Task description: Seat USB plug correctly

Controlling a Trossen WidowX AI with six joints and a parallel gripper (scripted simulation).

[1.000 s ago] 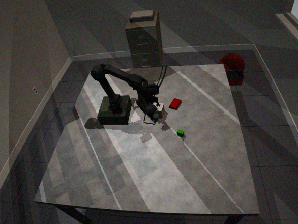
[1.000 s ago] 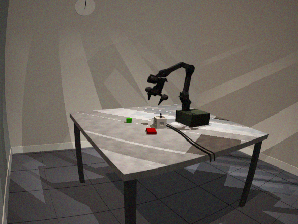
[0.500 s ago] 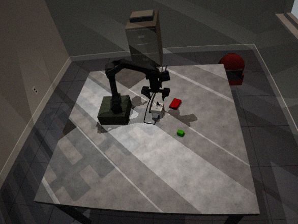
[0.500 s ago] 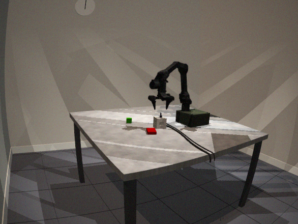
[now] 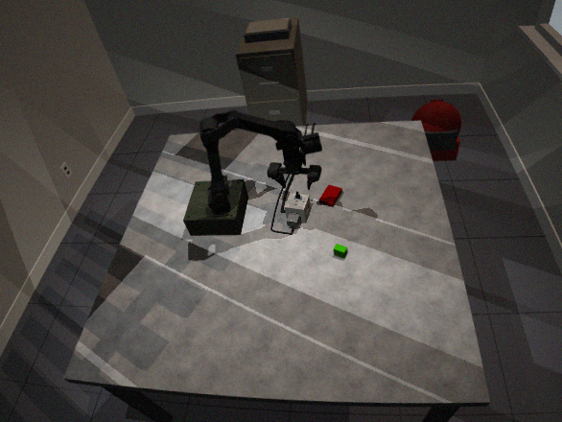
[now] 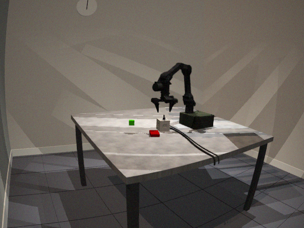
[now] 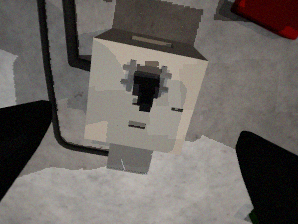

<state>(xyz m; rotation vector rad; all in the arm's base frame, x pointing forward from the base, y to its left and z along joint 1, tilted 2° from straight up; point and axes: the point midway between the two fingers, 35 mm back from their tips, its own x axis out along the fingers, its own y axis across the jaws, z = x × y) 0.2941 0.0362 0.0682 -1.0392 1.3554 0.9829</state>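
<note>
The dark USB plug is 40 mm below my gripper tip. Round my gripper tip: small green cube 130 mm ahead, 220 mm to the right, 110 mm below; then red block 130 mm ahead, 70 mm to the left, 120 mm below.
</note>
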